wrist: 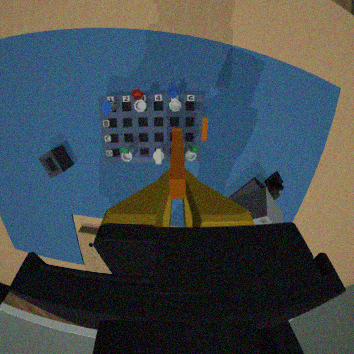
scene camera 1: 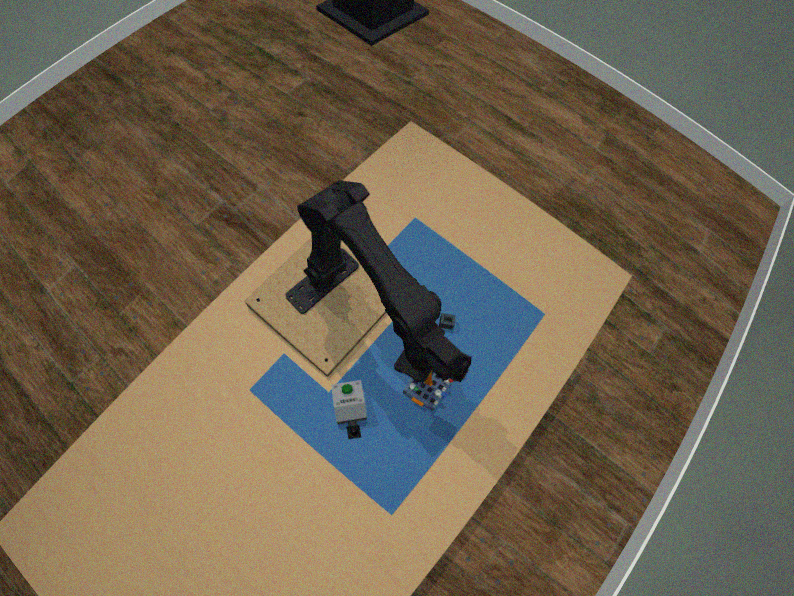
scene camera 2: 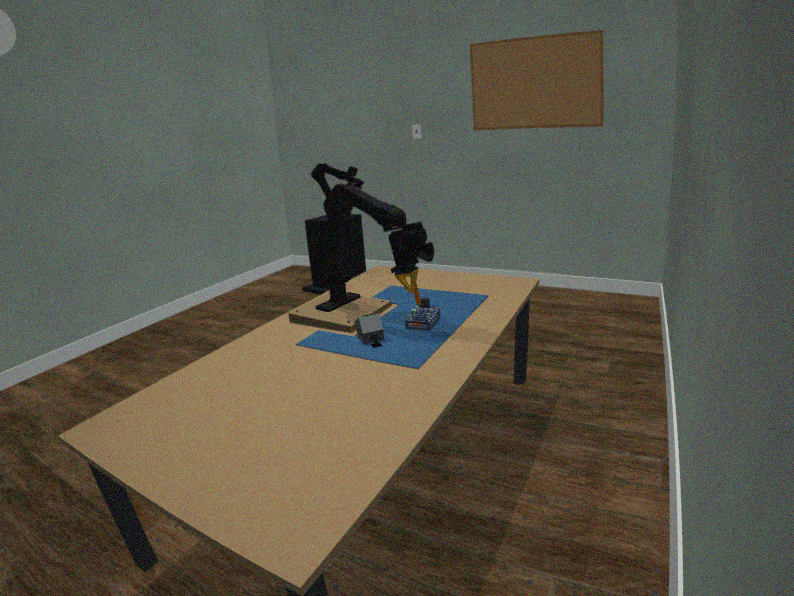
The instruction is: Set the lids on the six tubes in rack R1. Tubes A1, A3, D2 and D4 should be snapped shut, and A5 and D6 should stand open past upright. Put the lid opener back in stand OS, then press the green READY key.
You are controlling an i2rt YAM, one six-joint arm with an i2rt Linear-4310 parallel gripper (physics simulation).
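Frame: origin at the arm's base, x ahead, y left, z up, level; millimetres.
Seen in the pictures: gripper, fingertip midpoint: (wrist: 176,175) (scene camera 2: 412,292); arm's base, origin of the base link: (scene camera 1: 322,281) (scene camera 2: 338,302).
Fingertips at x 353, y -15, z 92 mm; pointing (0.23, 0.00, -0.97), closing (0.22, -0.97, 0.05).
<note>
Pixels of each thing's top centre, then the offset from my fingertips to it. "pt": a spot on its surface instead. Level surfaces: height alone.
- Rack R1, middle of its top: (wrist: 151,128) (scene camera 1: 435,376) (scene camera 2: 423,305) dx +24, dy +30, dz -55 mm
- blue mat, its level: dz -119 mm
- A3, surface spot: (wrist: 140,105) pt dx +44, dy +49, dz -78 mm
- open mouth with its red lid, surface spot: (wrist: 137,93) pt dx +56, dy +51, dz -60 mm
- A5, surface spot: (wrist: 174,104) pt dx +53, dy +11, dz -78 mm
- D2, surface spot: (wrist: 126,156) pt dx -20, dy +56, dz -78 mm
- D6, surface spot: (wrist: 190,155) pt dx -2, dy -22, dz -78 mm
- D4, middle of its top: (wrist: 158,156) dx -9, dy +17, dz -67 mm
- orange lid opener, middle of its top: (wrist: 180,175) dx +16, dy +4, dz +39 mm
- grey key box, middle of its top: (wrist: 266,236) (scene camera 1: 348,397) (scene camera 2: 367,313) dx -79, dy -150, dz -35 mm
- green READY key, middle of its top: (scene camera 1: 347,388) dx -97, dy -137, dz -44 mm
- small black block, surface spot: (scene camera 1: 352,432) pt dx -23, dy -193, dz -95 mm
Rack R1 (wrist: 151,129) (scene camera 1: 428,393) (scene camera 2: 422,317) stands on the blue mat (wrist: 53,88). In the wrist view, tube A1 (wrist: 105,107) has its blue lid down. A3 (wrist: 140,105) shows an open mouth with its red lid (wrist: 137,93) swung back. A5 (wrist: 174,104) is open, with its blue lid (wrist: 173,90) behind it. D2 (wrist: 126,156) and D6 (wrist: 190,155) show open rings with green lids. D4 (wrist: 158,155) is capped white. My gripper (wrist: 176,175) (scene camera 1: 430,380) (scene camera 2: 410,278) is shut on the orange lid opener (wrist: 177,154). The opener's tip hangs over the rack near rows C and D, column 5.
The dark stand OS (wrist: 56,161) (scene camera 1: 447,321) sits empty on the mat beside the rack. The grey key box (wrist: 258,204) (scene camera 1: 349,405) (scene camera 2: 370,328) carries the green READY key (scene camera 1: 346,388). A small black block (scene camera 1: 352,432) lies next to it. The arm's wooden base plate (scene camera 1: 320,334) lies behind.
</note>
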